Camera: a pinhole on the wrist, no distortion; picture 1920 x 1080 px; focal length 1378.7 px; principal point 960.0 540.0 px. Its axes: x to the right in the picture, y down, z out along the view. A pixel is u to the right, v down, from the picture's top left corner.
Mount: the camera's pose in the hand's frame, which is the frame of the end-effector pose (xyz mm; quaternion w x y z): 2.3 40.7 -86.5 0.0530 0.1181 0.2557 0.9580
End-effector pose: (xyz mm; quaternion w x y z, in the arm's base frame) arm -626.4 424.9 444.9 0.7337 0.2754 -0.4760 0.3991
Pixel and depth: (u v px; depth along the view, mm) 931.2 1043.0 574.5
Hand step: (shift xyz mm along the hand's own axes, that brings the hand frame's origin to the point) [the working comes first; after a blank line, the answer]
In the camera's frame: -12.0 209.6 574.5

150.9 132.0 499.8
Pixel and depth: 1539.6 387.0 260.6
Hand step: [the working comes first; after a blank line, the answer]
In the camera's frame: 109.6 -28.9 260.6

-36.4 207.8 140.0
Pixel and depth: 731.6 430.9 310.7
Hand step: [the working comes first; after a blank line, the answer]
In the camera's frame: -51.5 -24.6 310.7

131.8 201.9 152.3
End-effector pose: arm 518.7 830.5 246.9 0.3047 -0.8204 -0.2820 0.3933
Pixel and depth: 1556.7 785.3 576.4
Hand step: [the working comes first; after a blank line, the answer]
In the camera's frame: 249.5 102.6 576.4

-97.0 267.7 499.7
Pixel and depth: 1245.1 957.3 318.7
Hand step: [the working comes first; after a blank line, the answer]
In the camera's frame: 65.9 96.5 318.7

15.4 120.2 243.2
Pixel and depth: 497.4 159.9 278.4
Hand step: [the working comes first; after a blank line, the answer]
In the camera's frame: -93.4 -76.8 278.4

166.3 224.8 90.5
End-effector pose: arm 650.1 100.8 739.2 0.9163 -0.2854 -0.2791 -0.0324
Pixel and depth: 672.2 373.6 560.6
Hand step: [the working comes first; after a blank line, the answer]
In the camera's frame: -117.0 -67.7 560.6

260.2 347.8 327.8
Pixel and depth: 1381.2 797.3 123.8
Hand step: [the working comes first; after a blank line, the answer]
In the camera's frame: 37.8 23.1 123.8

-3.8 86.0 36.8
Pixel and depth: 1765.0 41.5 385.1
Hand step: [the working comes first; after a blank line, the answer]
In the camera's frame: 224.9 -139.2 385.1

-111.7 381.2 212.3
